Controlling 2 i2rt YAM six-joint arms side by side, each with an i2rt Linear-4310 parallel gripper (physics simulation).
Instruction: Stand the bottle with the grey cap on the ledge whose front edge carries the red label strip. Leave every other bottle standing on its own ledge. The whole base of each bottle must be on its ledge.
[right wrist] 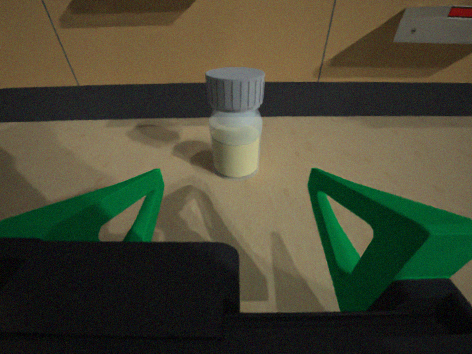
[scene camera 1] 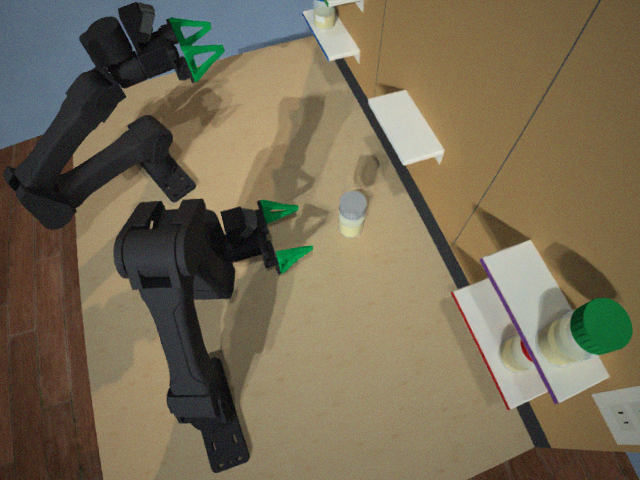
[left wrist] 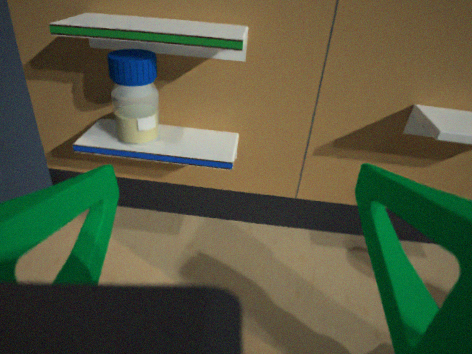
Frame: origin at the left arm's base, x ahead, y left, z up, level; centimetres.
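Seen in the pictures: left gripper, fingertip midpoint: (scene camera 1: pixel 217 36) (left wrist: pixel 236 178); right gripper, fingertip midpoint: (right wrist: pixel 235 176) (scene camera 1: pixel 305 227); left arm's base, link origin: (scene camera 1: pixel 164 170); right arm's base, link origin: (scene camera 1: pixel 217 413).
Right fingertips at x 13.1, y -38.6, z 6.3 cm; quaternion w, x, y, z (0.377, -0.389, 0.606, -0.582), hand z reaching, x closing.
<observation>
Pixels of each thing's top centre, then the offset from my right fingertips to it.
- bottle with the grey cap, top centre: (right wrist: pixel 235 72) (scene camera 1: pixel 353 202) dx +9.2, dy -4.2, dz +4.2 cm
- bottle with a red cap, top centre: (scene camera 1: pixel 547 341) dx +5.8, dy -43.5, dz +20.2 cm
- purple-labelled ledge, top centre: (scene camera 1: pixel 545 314) dx +6.5, dy -40.4, dz +23.6 cm
- large green-capped bottle, top centre: (scene camera 1: pixel 608 323) dx +4.3, dy -43.6, dz +34.1 cm
- blue-capped bottle, top centre: (left wrist: pixel 132 54) dx +38.8, dy +35.8, dz +20.2 cm
- blue-labelled ledge, top centre: (left wrist: pixel 160 137) (scene camera 1: pixel 329 29) dx +38.0, dy +33.1, dz +9.7 cm
- green-labelled ledge, top centre: (left wrist: pixel 155 23) dx +38.0, dy +33.1, dz +23.6 cm
- bare white ledge, top centre: (scene camera 1: pixel 405 123) dx +22.3, dy -3.6, dz +16.7 cm
The bottle with the grey cap (scene camera 1: pixel 352 213) (right wrist: pixel 235 125) stands upright on the table. My right gripper (scene camera 1: pixel 305 228) (right wrist: pixel 235 176) is open, a short way in front of it, with the bottle ahead and between the finger lines in the right wrist view. The red-labelled ledge (scene camera 1: pixel 473 305) (right wrist: pixel 462 30) is at the lower right in scene camera 1, and a bottle with a red cap (scene camera 1: pixel 515 354) stands on it, partly hidden by the purple-labelled ledge (scene camera 1: pixel 522 279) above. My left gripper (scene camera 1: pixel 217 36) (left wrist: pixel 236 178) is open and empty, far from the grey-capped bottle.
A large green-capped bottle (scene camera 1: pixel 601 326) stands on the purple-labelled ledge. A blue-capped bottle (left wrist: pixel 135 100) (scene camera 1: pixel 324 17) stands on the blue-labelled ledge (left wrist: pixel 200 145) (scene camera 1: pixel 338 43), under a green-labelled ledge (left wrist: pixel 150 27). A bare white ledge (scene camera 1: pixel 405 126) (left wrist: pixel 457 125) is on the wall between them.
</observation>
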